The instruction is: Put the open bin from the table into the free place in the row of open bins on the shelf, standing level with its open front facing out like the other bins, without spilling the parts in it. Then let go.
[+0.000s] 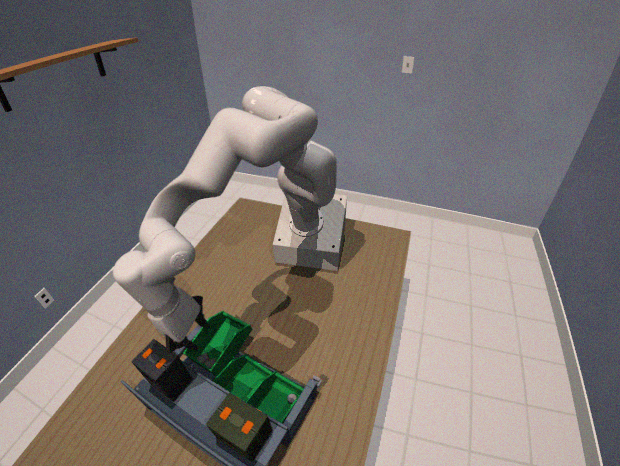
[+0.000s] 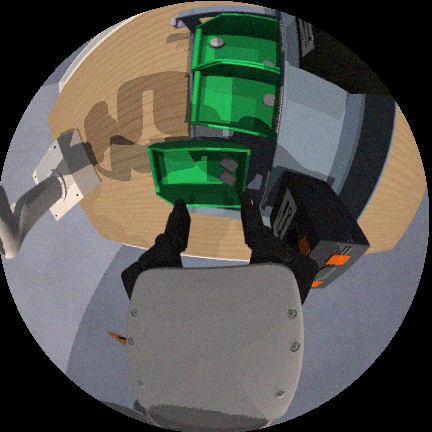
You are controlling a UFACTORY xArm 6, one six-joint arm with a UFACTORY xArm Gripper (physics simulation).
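Places are measured from the arm's base along level axes (x ahead, y left, z up), in metres.
Where they show: gripper, between the fingertips: (image 1: 199,336) (image 2: 213,205); arm's base, origin of its link: (image 1: 306,221) (image 2: 55,186).
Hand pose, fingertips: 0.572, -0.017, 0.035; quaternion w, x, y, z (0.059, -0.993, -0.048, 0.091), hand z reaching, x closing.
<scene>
Each offset is from my fingertips to the top centre of the thing, as dx, dy, dz. "pt": to the spot under its first point.
The open green bin {pt -0.089, -0.026, -0.142} (image 1: 223,336) (image 2: 192,171) is at the free end of the row, with dark grey parts {pt +0.000, -0.028, -0.158} (image 2: 228,171) inside near its shelf-side end. It juts out towards the robot base further than the two green bins {pt -0.011, +0.104, -0.161} (image 1: 246,379) (image 2: 235,97) beside it. Dark shelf floor shows behind it; whether it rests fully level is hard to tell. The shelf {pt +0.110, +0.063, -0.068} (image 1: 199,396) (image 2: 314,117) is blue-grey. My gripper (image 1: 196,334) (image 2: 213,205) is open and empty, its fingertips at the bin's outer long side, one near each end. The bin's underside is hidden.
A black toolbox {+0.115, -0.023, +0.053} (image 1: 159,368) (image 2: 322,220) with orange latches stands on the shelf top close beside my gripper. An olive toolbox {+0.132, +0.208, +0.028} (image 1: 240,423) stands at the other end. The shelf's side panel {pt -0.006, +0.282, -0.154} (image 1: 303,408) closes the row's far end. The robot base (image 1: 308,250) stands behind.
</scene>
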